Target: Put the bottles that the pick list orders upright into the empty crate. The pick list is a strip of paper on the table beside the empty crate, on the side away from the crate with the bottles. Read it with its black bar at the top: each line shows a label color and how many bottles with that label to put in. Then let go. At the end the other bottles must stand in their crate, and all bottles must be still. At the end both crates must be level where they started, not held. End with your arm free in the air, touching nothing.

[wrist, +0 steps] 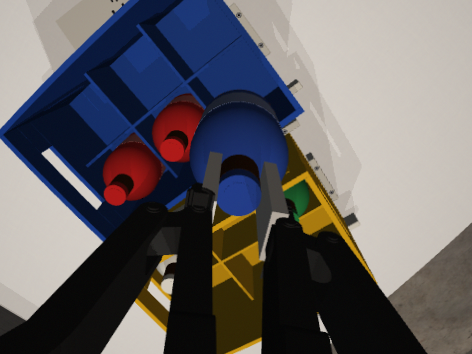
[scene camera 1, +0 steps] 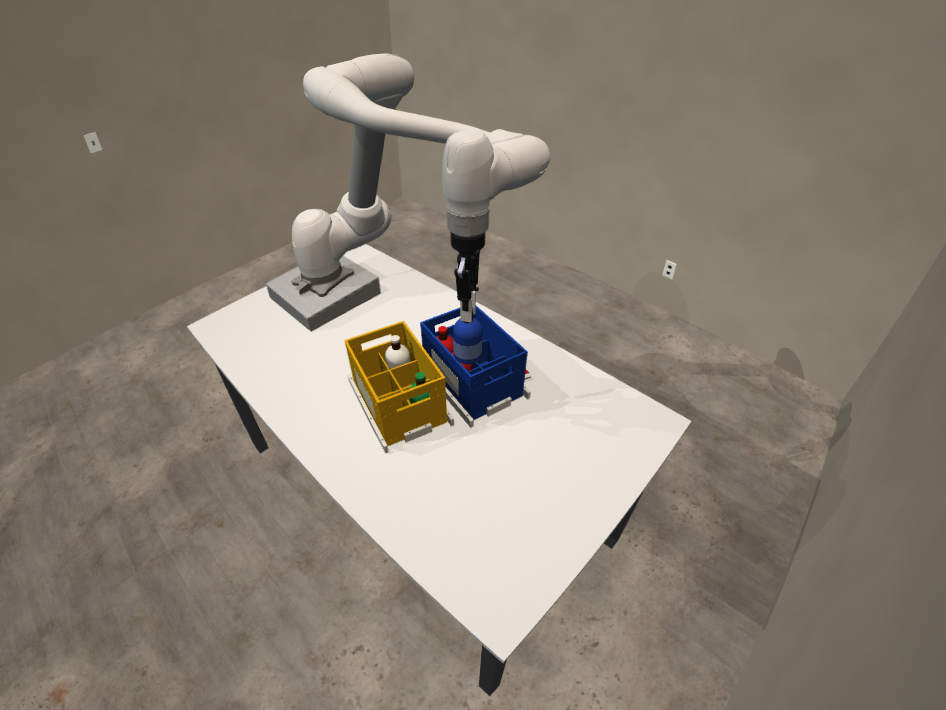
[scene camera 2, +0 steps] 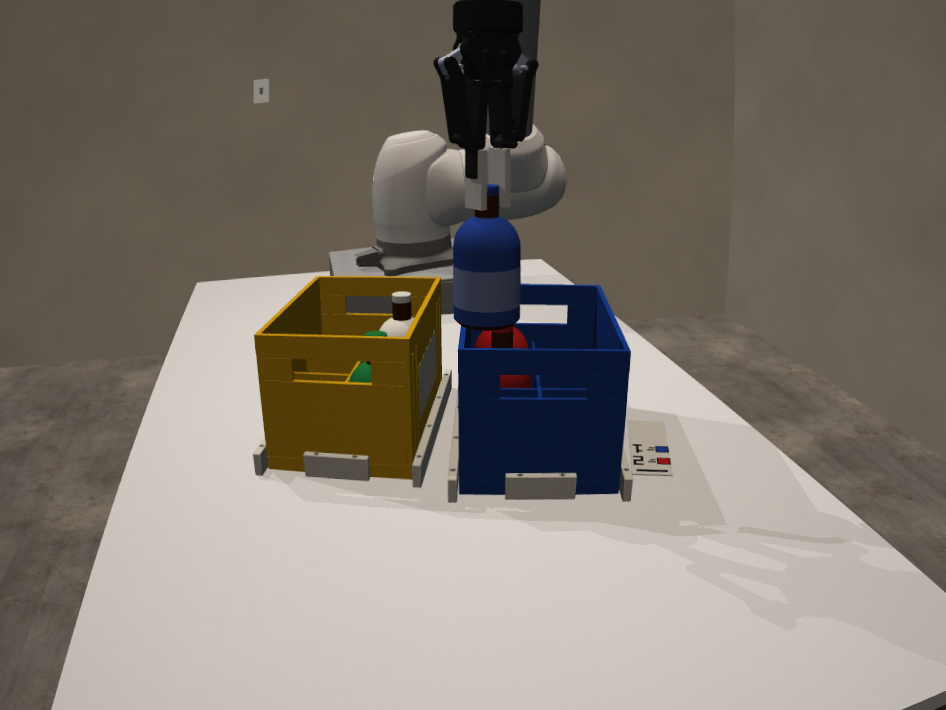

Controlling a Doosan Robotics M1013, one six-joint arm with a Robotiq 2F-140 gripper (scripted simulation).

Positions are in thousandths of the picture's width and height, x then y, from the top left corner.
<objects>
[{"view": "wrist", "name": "my gripper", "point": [507, 501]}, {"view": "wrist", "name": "blue-label bottle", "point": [514, 355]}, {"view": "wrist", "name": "blue crate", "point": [141, 323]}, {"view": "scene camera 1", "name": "my gripper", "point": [495, 446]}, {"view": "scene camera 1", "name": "blue-label bottle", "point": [494, 475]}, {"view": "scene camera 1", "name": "blue crate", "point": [529, 526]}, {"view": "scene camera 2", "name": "my gripper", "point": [515, 292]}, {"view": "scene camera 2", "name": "blue-label bottle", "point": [514, 351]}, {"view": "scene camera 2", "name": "white-label bottle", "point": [420, 460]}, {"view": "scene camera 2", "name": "blue crate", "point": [530, 606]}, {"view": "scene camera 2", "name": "pick list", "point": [687, 635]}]
</objects>
